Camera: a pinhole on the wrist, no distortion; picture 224 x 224 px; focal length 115.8 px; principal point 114.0 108.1 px. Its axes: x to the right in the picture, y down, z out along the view. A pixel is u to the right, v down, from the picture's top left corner.
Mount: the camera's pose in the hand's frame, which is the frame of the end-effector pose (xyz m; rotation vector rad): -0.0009 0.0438 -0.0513 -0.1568 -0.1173 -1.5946
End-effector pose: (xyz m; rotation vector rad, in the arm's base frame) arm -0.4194 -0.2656 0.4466 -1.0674 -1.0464 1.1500
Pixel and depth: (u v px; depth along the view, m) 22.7 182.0 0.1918
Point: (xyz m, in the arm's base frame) -0.5489 -0.1052 0.2578
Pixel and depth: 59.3 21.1 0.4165
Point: -0.8306 -0.4988 0.1701
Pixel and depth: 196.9 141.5 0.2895
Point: -0.6534 -0.1664 0.6111
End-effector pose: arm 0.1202 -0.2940 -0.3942 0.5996 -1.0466 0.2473
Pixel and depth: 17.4 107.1 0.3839
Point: -0.2704 -0.1040 -0.1370
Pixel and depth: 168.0 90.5 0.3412
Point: -0.1095 -0.5122 -0.3407
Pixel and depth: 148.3 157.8 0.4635
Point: -0.0825 -0.5693 -0.0680
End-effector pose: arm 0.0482 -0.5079 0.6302 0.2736 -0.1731 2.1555
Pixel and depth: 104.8 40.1 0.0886
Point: 0.0245 -0.5940 0.6504
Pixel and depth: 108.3 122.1 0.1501
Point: -0.0145 -0.5552 0.7258
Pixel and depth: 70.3 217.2 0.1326
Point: -0.1063 -0.4838 0.7269
